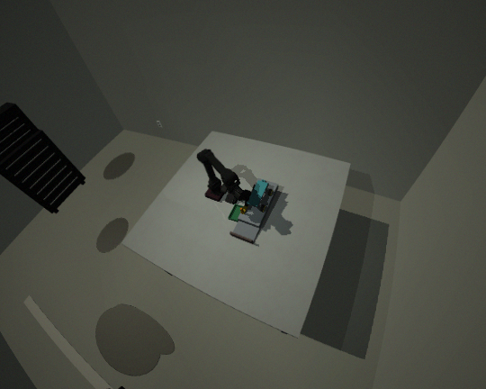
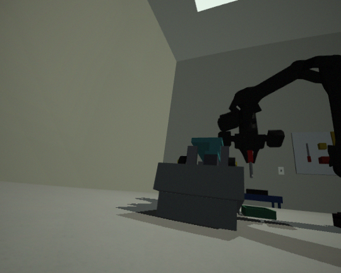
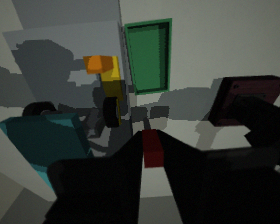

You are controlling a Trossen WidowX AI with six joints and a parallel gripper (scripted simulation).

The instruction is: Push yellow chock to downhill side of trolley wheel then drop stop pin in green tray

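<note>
Right now my gripper tip is 60 mm above the yellow chock, 50 mm short of it and 40 mm to the left of it. Also, from my gripper tip: red-headed stop pin right at my gripper tip; then grey ramp block 100 mm ahead, 90 mm below, 60 mm to the left; then teal trolley 100 mm ahead, 70 mm to the left, 30 mm below.
</note>
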